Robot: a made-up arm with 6 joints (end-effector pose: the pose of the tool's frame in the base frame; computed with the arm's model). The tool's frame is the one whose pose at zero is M. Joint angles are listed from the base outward.
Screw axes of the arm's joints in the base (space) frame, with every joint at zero. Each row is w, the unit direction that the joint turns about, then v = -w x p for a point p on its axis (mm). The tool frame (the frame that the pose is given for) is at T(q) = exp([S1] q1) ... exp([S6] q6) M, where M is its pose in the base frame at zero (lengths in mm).
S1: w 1 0 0 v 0.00 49.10 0.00
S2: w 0 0 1 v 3.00 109.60 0.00
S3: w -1 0 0 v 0.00 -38.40 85.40
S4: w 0 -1 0 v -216.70 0.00 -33.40
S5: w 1 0 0 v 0.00 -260.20 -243.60
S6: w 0 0 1 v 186.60 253.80 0.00
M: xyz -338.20 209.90 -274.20 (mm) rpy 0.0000 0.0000 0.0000 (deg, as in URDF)
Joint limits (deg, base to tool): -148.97..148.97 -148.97..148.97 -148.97..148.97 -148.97..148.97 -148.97..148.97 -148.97..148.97
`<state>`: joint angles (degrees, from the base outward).
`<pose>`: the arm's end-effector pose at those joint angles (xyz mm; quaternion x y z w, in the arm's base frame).
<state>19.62 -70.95 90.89 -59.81 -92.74 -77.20</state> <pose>-98.9 120.1 -70.2 -0.8792 0.4391 0.1050 0.1522</pose>
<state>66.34 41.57 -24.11 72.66 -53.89 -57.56</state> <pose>-329.2 603.1 255.5 0.5744 -0.1206 -0.6493 0.4837</pose>
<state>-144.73 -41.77 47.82 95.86 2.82 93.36</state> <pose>-142.3 92.2 596.6 0.6170 -0.5233 -0.1864 0.5573</pose>
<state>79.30 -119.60 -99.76 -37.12 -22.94 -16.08</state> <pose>95.5 -123.7 164.0 0.7168 0.0883 -0.6835 0.1058</pose>
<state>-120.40 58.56 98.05 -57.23 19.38 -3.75</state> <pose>-239.5 -102.8 167.1 0.9871 0.0814 -0.0399 0.1317</pose>
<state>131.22 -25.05 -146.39 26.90 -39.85 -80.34</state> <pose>-96.0 -476.7 -99.8 -0.4355 -0.7035 -0.0904 0.5542</pose>
